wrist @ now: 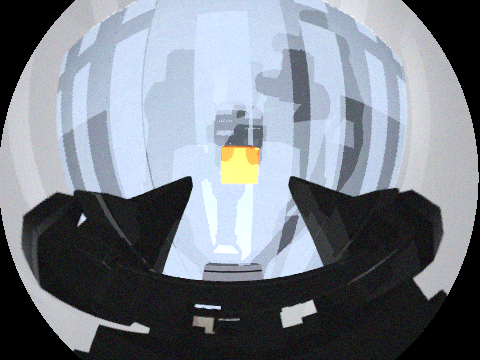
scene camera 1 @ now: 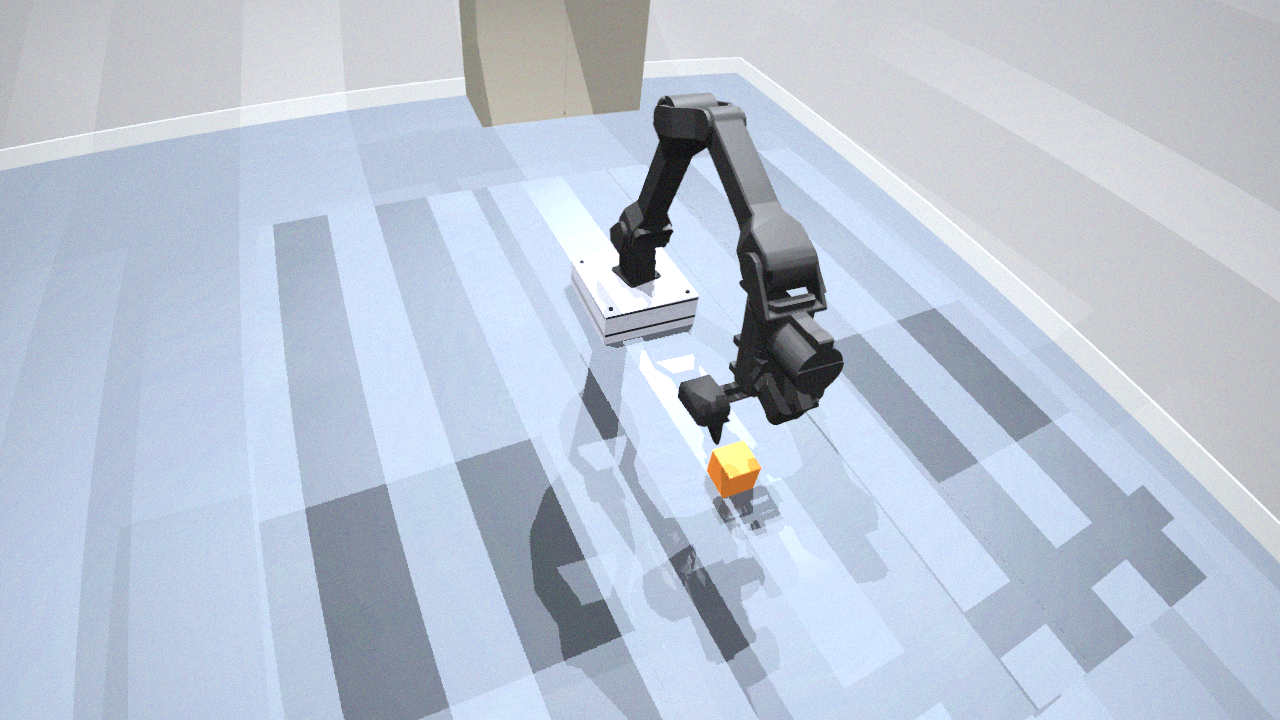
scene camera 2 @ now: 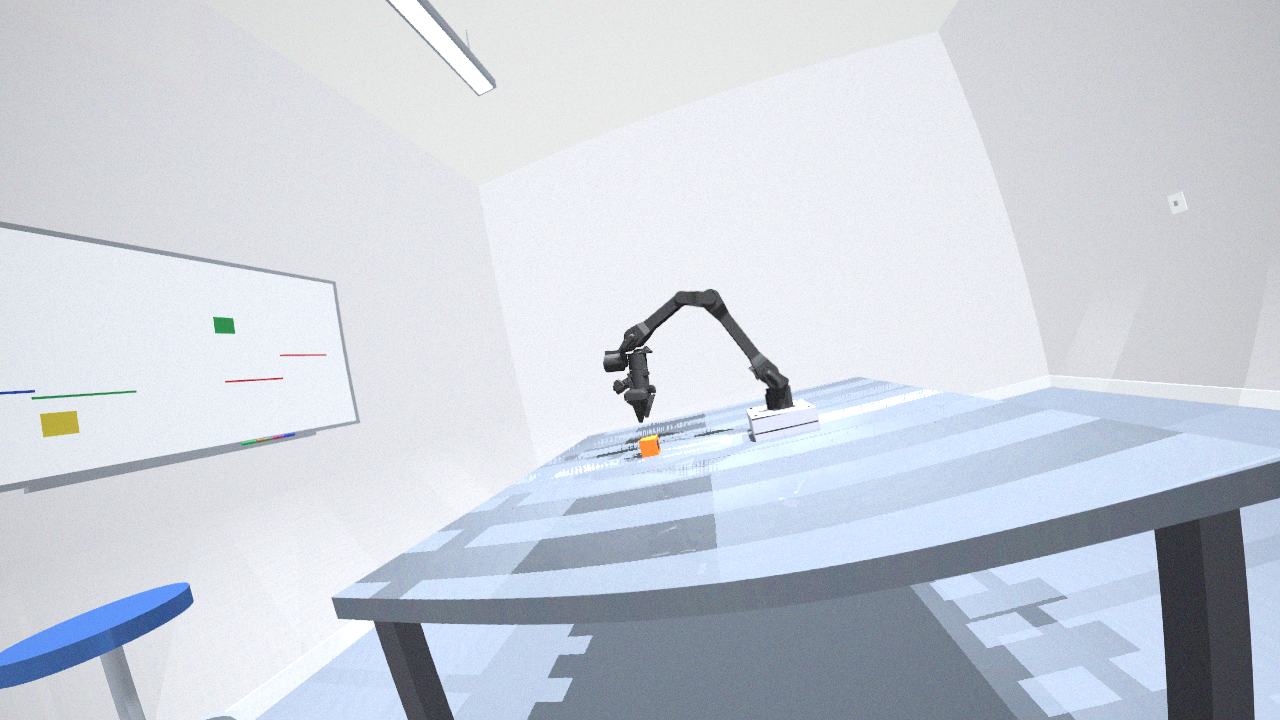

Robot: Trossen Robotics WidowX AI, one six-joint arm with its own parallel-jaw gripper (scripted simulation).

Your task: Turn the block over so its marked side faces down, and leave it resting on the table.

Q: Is my gripper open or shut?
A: Open.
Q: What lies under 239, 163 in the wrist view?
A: An orange block.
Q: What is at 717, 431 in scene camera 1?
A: My gripper.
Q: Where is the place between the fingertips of my gripper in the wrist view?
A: At 241, 181
